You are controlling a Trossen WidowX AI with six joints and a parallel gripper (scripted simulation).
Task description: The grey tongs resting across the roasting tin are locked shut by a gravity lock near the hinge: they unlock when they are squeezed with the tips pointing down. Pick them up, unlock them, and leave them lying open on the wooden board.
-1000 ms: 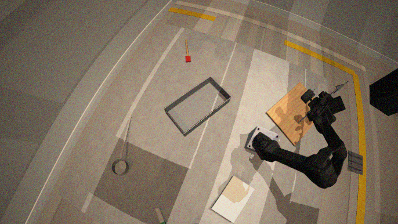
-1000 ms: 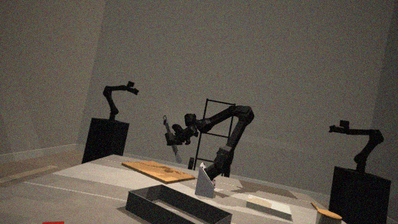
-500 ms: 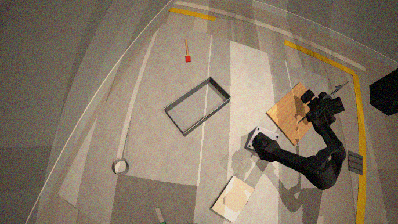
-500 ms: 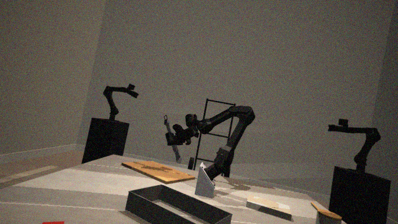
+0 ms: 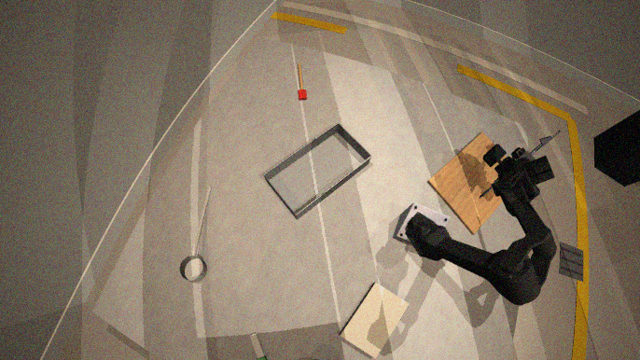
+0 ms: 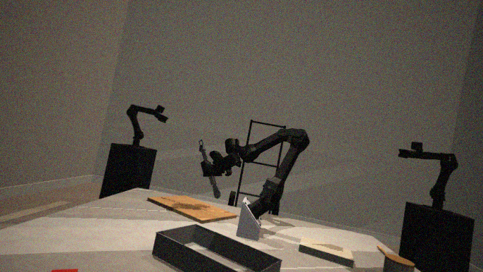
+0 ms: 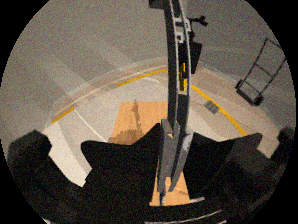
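The wooden board is 150 mm below my gripper tip, 30 mm ahead of it and 20 mm to the right of it. Also, from my gripper tip: roasting tin 550 mm ahead, 260 mm to the left, 130 mm below; pale slab 580 mm to the left, 180 mm ahead, 150 mm below.
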